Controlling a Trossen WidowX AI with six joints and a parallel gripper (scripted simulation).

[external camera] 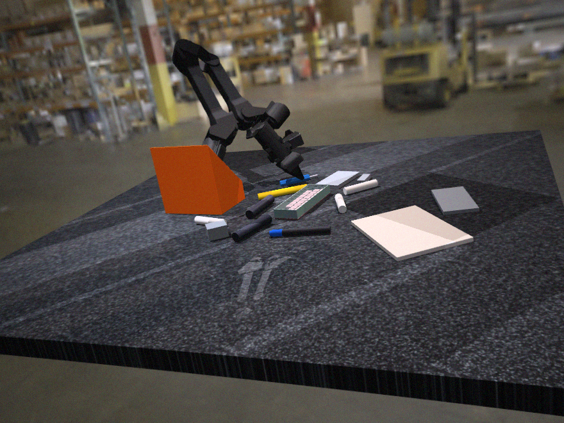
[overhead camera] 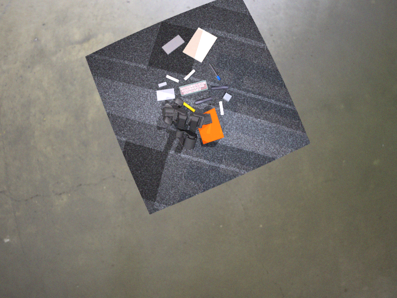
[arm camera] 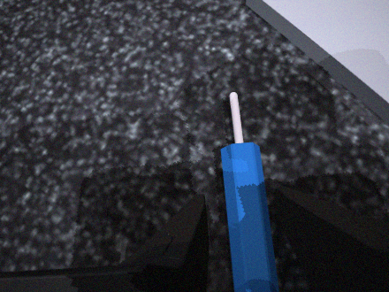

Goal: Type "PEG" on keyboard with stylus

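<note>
Now: gripper tip 1 cm short of the stylus and 1 cm to the right of it. Round my gripper tip: yellow cylinder (1 cm ahead, 13 cm to the right); then grey pad (12 cm ahead); then small grey block (1 cm behind, 42 cm to the right).
</note>
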